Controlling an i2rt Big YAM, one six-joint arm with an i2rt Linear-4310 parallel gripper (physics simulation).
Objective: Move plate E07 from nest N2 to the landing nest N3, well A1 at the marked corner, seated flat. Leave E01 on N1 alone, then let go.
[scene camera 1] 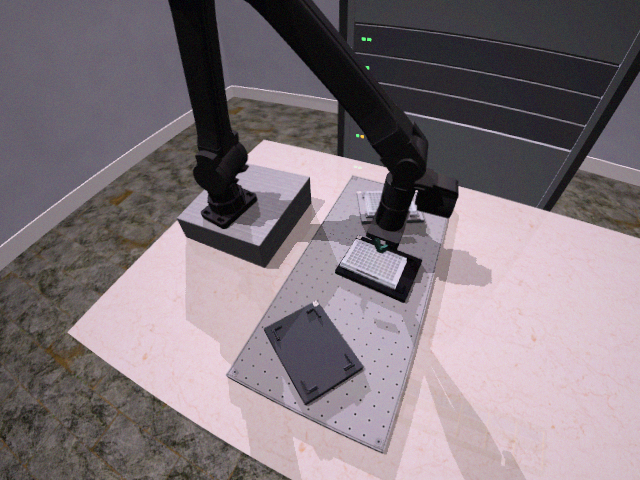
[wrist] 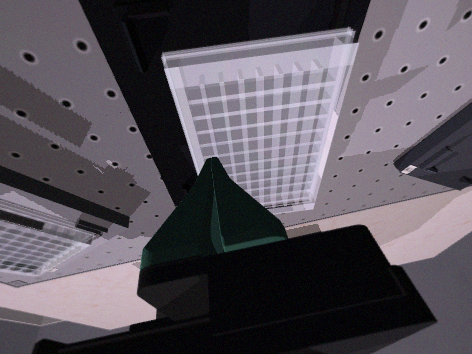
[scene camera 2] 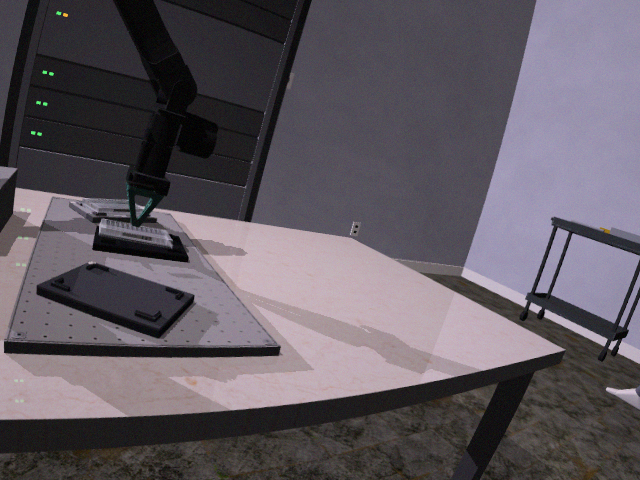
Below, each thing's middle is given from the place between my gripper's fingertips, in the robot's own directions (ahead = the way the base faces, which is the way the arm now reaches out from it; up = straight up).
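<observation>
With the black nest [scene camera 2: 178,253] as my reference, my hand is 10 mm short of it, 20 mm to the left of it and 20 mm above it.
</observation>
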